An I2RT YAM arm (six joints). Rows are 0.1 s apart.
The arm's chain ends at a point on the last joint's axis. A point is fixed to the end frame.
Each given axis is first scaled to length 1.
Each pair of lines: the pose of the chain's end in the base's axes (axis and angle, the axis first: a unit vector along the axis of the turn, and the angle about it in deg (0 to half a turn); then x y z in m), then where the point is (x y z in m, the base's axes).
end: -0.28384 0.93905 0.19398 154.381 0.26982 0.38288 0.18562
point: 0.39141 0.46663 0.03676
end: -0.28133 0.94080 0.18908 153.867 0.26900 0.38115 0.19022
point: 0.39275 0.46290 0.04203
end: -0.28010 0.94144 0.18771 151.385 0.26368 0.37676 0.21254
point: 0.39427 0.45854 0.07036
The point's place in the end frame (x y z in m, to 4 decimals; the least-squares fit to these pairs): -0.0504 -0.0402 0.1995
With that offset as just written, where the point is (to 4 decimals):
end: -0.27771 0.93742 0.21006 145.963 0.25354 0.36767 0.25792
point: 0.3955 0.4573 0.1323
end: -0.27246 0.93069 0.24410 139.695 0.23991 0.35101 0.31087
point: 0.3928 0.4499 0.2069
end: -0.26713 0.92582 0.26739 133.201 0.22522 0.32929 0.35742
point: 0.3889 0.4320 0.2760
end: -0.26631 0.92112 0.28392 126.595 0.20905 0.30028 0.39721
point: 0.3818 0.4040 0.3391
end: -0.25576 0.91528 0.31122 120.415 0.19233 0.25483 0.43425
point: 0.3714 0.3583 0.3998
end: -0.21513 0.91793 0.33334 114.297 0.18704 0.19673 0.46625
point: 0.3746 0.2895 0.4532
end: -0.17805 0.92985 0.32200 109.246 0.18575 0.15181 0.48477
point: 0.3812 0.2276 0.4854
